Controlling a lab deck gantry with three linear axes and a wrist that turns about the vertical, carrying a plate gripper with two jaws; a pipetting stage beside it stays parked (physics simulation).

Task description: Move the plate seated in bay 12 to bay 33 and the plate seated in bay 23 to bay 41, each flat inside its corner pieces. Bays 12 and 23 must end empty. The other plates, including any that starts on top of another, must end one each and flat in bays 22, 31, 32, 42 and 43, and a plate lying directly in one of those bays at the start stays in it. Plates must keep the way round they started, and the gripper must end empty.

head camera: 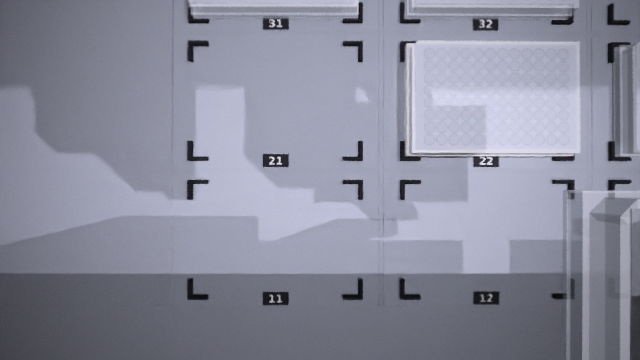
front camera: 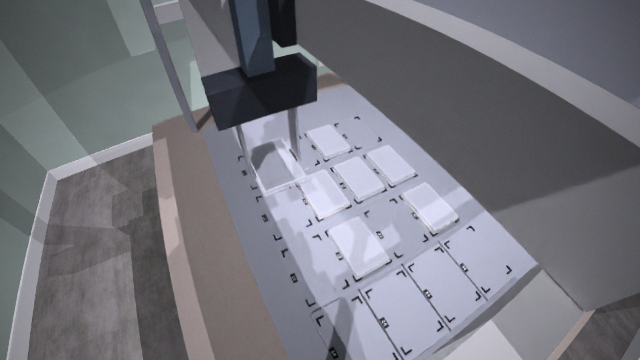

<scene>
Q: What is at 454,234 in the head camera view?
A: A bay 12.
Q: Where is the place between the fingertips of my gripper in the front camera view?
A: At 273,164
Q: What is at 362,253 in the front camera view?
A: A plate.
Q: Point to a grey wall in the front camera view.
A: At 592,46
</scene>
